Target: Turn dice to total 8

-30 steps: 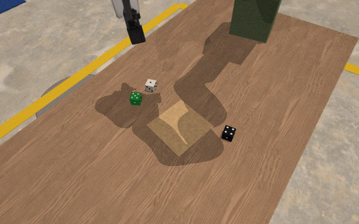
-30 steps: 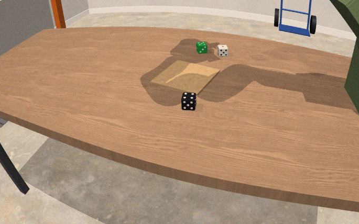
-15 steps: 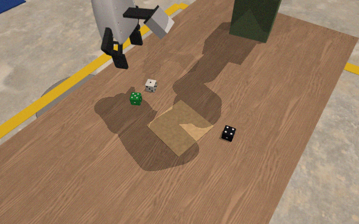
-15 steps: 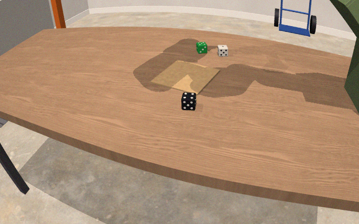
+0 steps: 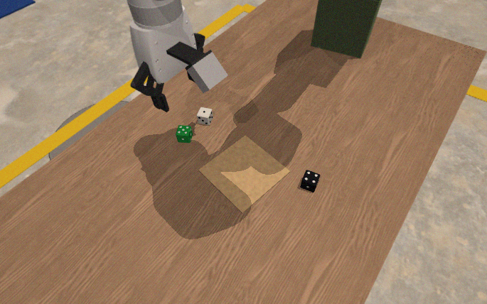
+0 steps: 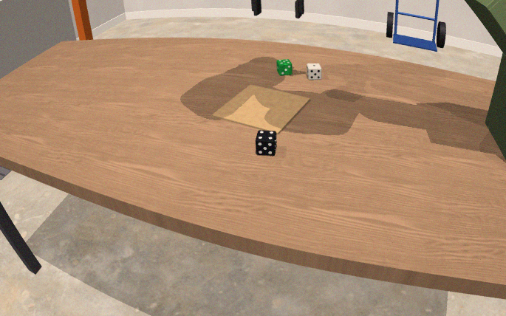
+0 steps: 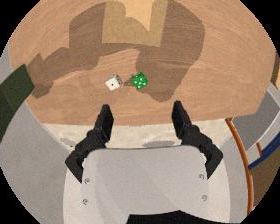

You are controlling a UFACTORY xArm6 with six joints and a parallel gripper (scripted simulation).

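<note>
Right now the green die is 15 cm below my hand and 2 cm to the right of it. From my hand the other things lie so: tan mat: 16 cm below, 14 cm to the left, 3 cm behind; white die: 15 cm below, 7 cm behind, 3 cm to the right; black die: 26 cm to the left, 15 cm below, 10 cm behind.
</note>
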